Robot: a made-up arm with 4 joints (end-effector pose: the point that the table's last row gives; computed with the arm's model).
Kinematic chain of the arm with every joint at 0, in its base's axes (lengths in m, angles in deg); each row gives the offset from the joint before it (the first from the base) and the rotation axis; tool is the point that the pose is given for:
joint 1: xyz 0 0 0.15 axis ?
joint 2: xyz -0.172 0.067 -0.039 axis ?
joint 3: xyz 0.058 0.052 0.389 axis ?
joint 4: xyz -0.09 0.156 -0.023 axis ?
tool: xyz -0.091 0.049 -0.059
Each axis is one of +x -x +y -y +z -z.
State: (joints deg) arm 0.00 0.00 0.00 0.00
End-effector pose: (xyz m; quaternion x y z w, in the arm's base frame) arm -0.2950 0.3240 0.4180 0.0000 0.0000 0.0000 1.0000
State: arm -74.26 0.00 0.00 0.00
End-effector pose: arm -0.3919 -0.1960 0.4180 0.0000 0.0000 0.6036 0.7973
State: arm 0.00 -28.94 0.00 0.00
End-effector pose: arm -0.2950 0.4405 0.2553 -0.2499 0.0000 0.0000 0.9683
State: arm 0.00 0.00 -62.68 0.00
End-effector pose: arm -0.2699 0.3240 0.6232 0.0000 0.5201 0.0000 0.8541
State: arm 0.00 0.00 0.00 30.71
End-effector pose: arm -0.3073 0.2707 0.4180 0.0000 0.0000 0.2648 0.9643
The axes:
joint 1: -z
joint 2: +x
joint 3: -y
joint 4: +z

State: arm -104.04 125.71 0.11 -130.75
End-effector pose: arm 0.3416 -0.0252 0.1307 -0.4091 0.7903 -0.1062 0.4437
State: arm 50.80 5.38 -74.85 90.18
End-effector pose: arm -0.0394 0.2639 0.6212 0.5846 0.1676 0.2941 0.7373
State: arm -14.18 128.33 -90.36 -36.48
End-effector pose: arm -0.0592 -0.5623 0.0228 0.4412 0.5508 0.5670 0.4248
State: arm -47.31 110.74 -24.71 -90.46
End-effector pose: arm 0.1309 -0.3723 0.2729 0.1761 0.7936 -0.0404 0.5810
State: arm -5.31 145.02 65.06 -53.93
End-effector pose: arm -0.0520 -0.3428 0.0758 0.7789 0.2569 -0.5717 0.0198
